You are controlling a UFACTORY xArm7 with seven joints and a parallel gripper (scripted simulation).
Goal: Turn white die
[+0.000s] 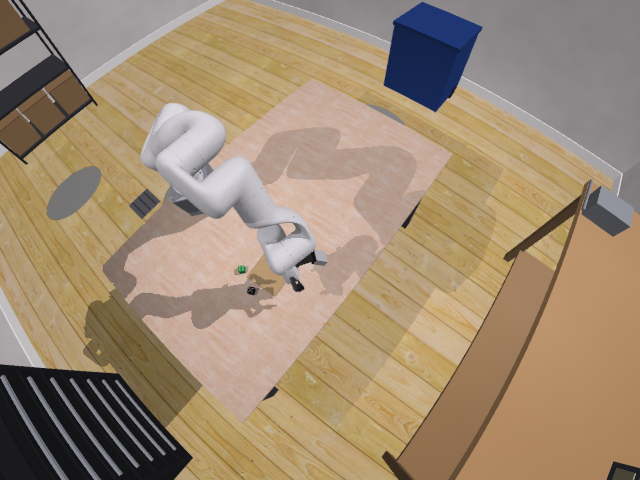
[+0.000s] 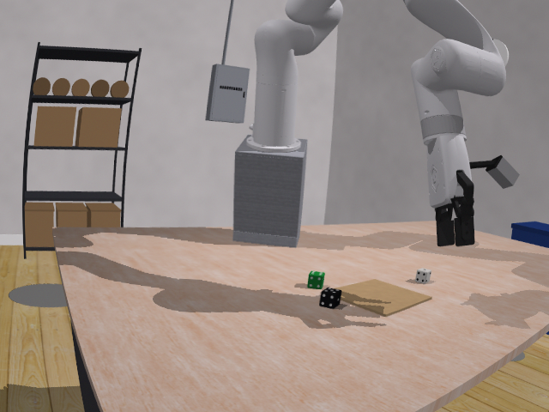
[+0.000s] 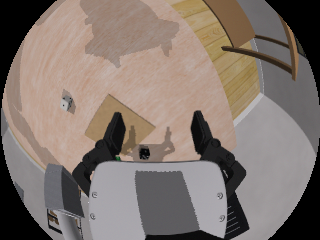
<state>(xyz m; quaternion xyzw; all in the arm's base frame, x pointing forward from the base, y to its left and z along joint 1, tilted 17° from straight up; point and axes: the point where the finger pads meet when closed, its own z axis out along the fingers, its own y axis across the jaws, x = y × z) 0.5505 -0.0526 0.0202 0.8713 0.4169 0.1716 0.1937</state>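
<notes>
Now: hand 14 cm past the black die, 12 cm to the left of it and 11 cm above it. From my hand the other things lie so: green die 22 cm behind, 7 cm to the right, 11 cm below; then brown mat 12 cm behind, 1 cm to the right, 12 cm below; then white die 13 cm behind, 14 cm to the left, 11 cm below.
</notes>
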